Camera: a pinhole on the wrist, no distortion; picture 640 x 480 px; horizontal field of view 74.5 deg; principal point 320.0 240.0 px. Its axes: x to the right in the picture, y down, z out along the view. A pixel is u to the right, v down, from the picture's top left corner.
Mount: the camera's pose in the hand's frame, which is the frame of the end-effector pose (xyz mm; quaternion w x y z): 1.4 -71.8 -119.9 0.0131 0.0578 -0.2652 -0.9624
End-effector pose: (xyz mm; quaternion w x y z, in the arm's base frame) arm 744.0 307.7 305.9 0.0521 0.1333 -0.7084 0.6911
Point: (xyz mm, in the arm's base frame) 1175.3 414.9 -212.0
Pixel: outside the picture
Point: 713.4 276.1 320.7
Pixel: 172.4 292.3
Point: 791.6 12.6 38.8
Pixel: 334.7 200.5
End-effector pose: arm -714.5 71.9 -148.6 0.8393 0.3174 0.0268 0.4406
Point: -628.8 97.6 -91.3
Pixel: 60.9 355.9
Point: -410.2 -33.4 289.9
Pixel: 103.5 454.9
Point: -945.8 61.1 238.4
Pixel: 317.6 82.8
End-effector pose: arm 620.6 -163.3 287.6 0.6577 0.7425 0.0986 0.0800
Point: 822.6 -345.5 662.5
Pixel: 143.6 16.9
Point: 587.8 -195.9 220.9
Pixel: 393.6 456.0
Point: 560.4 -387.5 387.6
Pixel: 402.2 230.3
